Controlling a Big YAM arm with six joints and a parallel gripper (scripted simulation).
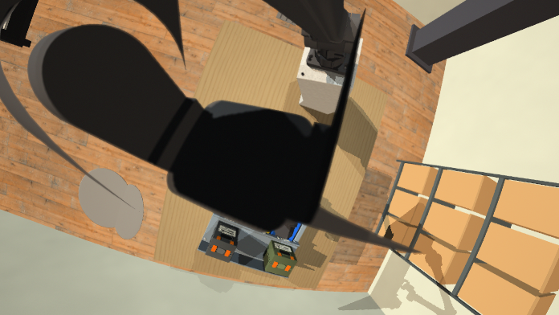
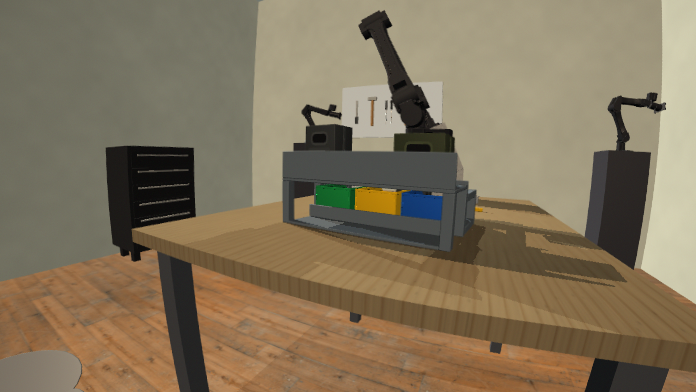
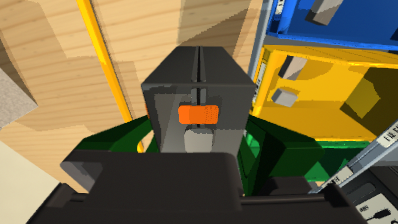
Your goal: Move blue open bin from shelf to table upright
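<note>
The grey case is 3 cm below my hand. The rest, counted from my hand: yellow rod 14 cm behind, 9 cm below, 2 cm to the left; then green bin 15 cm ahead, 13 cm to the right, 6 cm below; then yellow bin 16 cm ahead, 6 cm below, 2 cm to the right.
</note>
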